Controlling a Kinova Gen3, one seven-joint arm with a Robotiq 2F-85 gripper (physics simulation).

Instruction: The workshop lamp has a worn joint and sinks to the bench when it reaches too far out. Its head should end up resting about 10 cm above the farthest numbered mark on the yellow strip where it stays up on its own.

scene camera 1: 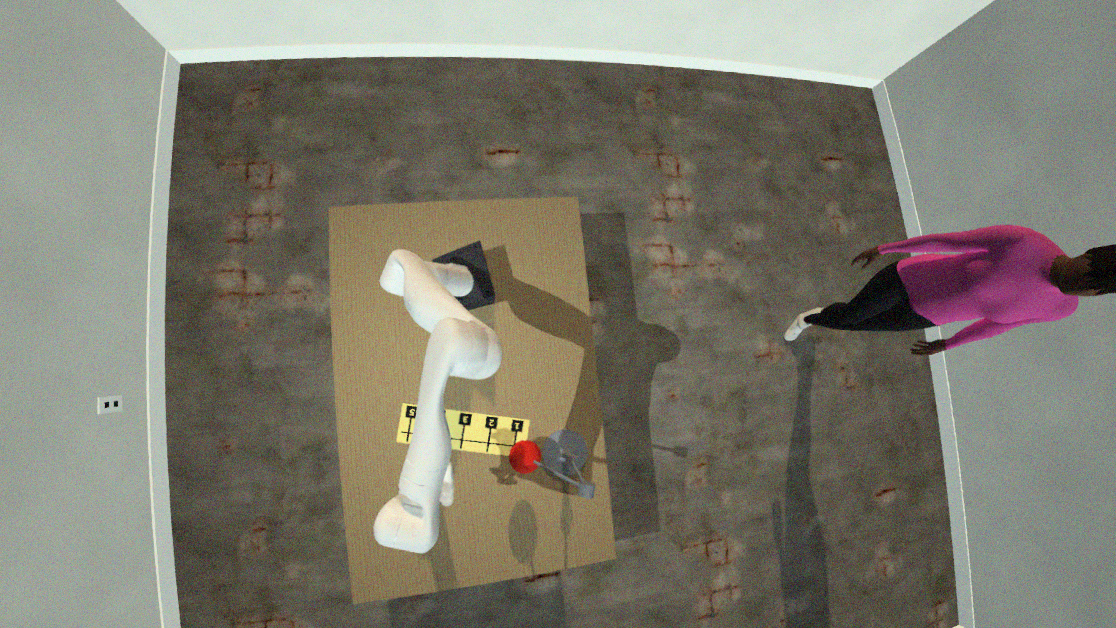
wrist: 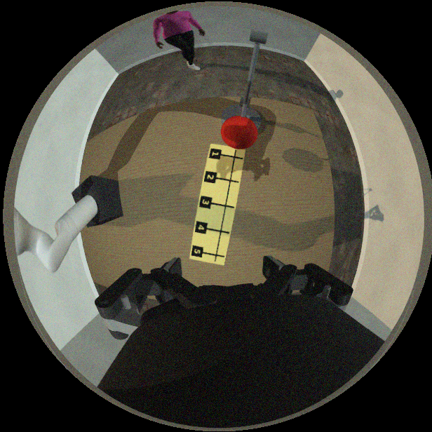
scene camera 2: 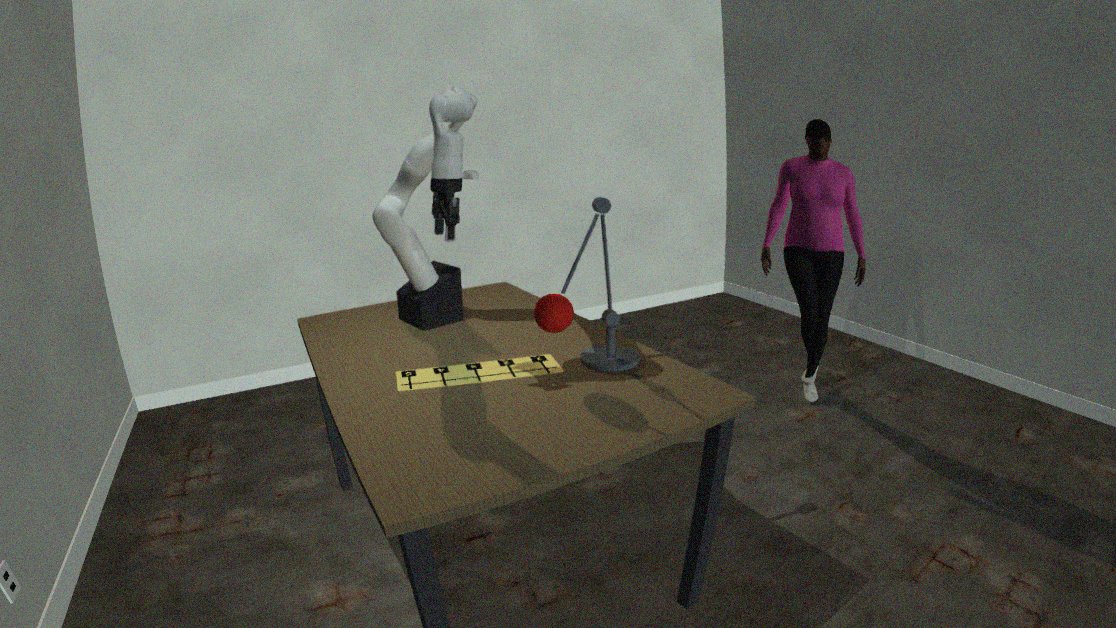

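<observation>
The lamp's red ball head hangs above the table near the mark 1 end of the yellow strip. Its thin grey arm folds down from a high elbow joint. The round grey lamp base stands just past mark 1. Mark 5 is at the strip's other end, farthest from the base. My gripper is open and empty, high above the table and apart from the lamp. The arm hides it in the overhead view.
The black robot base stands on the brown table. The lamp stands near a long table edge. A person in a pink top stands on the floor away from the table.
</observation>
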